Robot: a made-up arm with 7 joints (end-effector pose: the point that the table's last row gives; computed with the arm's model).
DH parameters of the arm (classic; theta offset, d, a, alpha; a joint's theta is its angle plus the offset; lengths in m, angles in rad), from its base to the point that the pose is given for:
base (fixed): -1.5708 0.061 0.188 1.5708
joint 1: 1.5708 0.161 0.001 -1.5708
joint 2: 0 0.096 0.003 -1.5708
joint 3: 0 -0.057 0.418 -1.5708
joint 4: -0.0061 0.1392 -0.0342 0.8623
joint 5: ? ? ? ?
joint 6: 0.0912 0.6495 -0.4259 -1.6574
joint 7: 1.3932 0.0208 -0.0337 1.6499
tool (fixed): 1.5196 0.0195 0 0
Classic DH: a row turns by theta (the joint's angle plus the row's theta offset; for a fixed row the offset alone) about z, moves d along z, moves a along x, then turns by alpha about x.
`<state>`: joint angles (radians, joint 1 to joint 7).
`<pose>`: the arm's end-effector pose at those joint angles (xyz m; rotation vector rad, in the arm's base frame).
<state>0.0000 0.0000 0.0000 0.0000 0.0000 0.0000 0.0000</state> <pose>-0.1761 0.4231 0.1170 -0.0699 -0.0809 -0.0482</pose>
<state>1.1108 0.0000 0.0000 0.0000 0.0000 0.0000 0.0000</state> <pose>-0.1761 0.1335 -0.4617 -1.1798 -0.0998 0.0017</pose>
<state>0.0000 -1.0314 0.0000 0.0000 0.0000 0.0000 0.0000</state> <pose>-0.2160 0.4231 0.0773 -0.0389 -1.1116 -0.0805</pose>
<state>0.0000 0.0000 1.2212 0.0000 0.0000 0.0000 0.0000</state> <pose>-0.1761 0.0355 0.5667 1.1504 -0.0408 -0.0908</pose>
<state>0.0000 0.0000 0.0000 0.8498 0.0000 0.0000 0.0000</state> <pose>0.0846 0.4231 0.2729 -0.0454 -0.9301 -0.0754</pose>
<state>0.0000 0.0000 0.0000 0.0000 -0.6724 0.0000 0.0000</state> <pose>-0.3864 0.1794 -0.1369 -0.5876 0.3468 -0.0074</pose>
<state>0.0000 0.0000 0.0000 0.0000 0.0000 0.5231 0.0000</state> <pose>-0.3845 0.4004 0.1589 -0.1233 0.4341 0.0276</pose>
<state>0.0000 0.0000 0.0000 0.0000 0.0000 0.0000 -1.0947</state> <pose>-0.1761 0.4192 0.0767 -1.1637 -0.0997 0.0010</pose>
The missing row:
joint 5: 0.1492 0.105 0.0071 2.3615
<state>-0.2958 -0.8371 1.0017 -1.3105 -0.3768 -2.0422 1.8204</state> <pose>-0.4497 0.0384 0.4285 -2.6161 0.9547 -1.2598</pose>
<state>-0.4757 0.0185 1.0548 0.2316 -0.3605 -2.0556 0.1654</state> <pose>0.1910 -0.5789 0.6412 0.9551 -1.7074 -1.4940</pose>
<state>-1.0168 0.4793 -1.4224 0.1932 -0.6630 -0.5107 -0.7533</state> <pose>-0.2035 0.0415 -0.1962 -1.5436 -0.5409 0.4999</pose>
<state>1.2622 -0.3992 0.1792 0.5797 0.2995 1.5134 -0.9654</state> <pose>-0.6781 0.0448 -0.3604 -2.1829 0.2959 0.4652</pose>
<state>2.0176 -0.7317 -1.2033 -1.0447 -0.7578 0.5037 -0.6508</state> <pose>-0.6391 -0.9218 -0.2985 1.6192 -0.4250 2.0736</pose>
